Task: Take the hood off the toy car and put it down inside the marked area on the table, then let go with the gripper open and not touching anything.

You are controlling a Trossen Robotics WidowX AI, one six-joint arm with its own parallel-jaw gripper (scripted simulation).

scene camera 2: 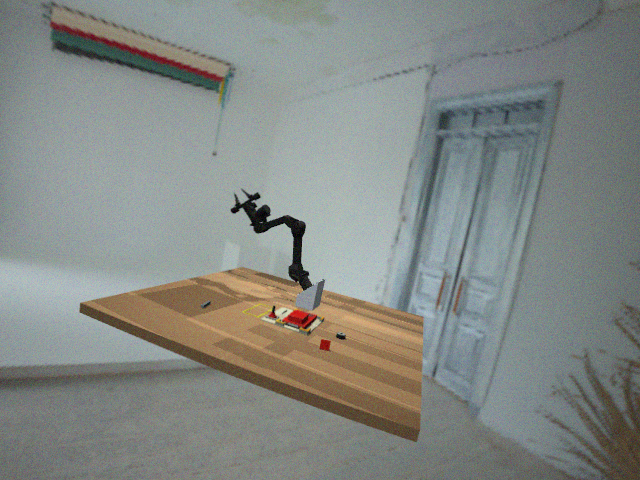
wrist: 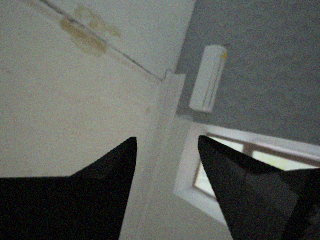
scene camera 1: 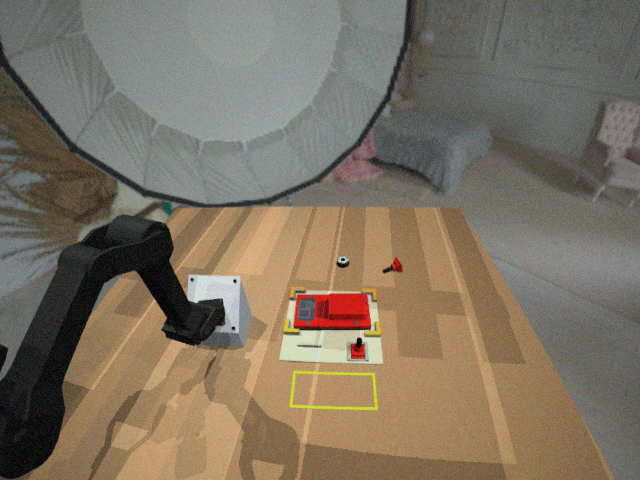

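A red hood and my gripper are shown in the pictures.
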